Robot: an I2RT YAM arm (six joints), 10 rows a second.
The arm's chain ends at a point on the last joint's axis. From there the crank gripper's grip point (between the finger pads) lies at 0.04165 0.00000 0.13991 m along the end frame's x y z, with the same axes.
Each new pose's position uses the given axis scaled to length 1; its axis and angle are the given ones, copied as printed.
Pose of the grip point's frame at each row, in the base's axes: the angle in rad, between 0 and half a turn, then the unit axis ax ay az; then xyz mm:
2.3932 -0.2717 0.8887 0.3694 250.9 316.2 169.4
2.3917 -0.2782 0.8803 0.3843 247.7 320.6 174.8
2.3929 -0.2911 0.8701 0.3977 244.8 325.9 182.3
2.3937 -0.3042 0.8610 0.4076 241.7 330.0 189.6
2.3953 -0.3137 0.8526 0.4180 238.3 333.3 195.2
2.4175 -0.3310 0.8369 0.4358 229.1 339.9 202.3
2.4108 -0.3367 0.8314 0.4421 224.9 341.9 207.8
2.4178 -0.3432 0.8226 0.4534 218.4 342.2 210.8
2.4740 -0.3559 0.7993 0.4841 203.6 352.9 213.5
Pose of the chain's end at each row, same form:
2.3932 -0.2717 0.8887 0.3694 215.8 217.7 271.3
2.3917 -0.2782 0.8803 0.3843 214.6 218.9 274.1
2.3929 -0.2911 0.8701 0.3977 214.4 221.3 279.5
2.3937 -0.3042 0.8610 0.4076 213.7 223.3 285.2
2.3953 -0.3137 0.8526 0.4180 212.6 224.5 289.1
2.4175 -0.3310 0.8369 0.4358 210.1 228.1 294.2
2.4108 -0.3367 0.8314 0.4421 206.4 228.8 298.2
2.4178 -0.3432 0.8226 0.4534 202.9 227.2 299.3
2.4740 -0.3559 0.7993 0.4841 200.7 234.1 298.3

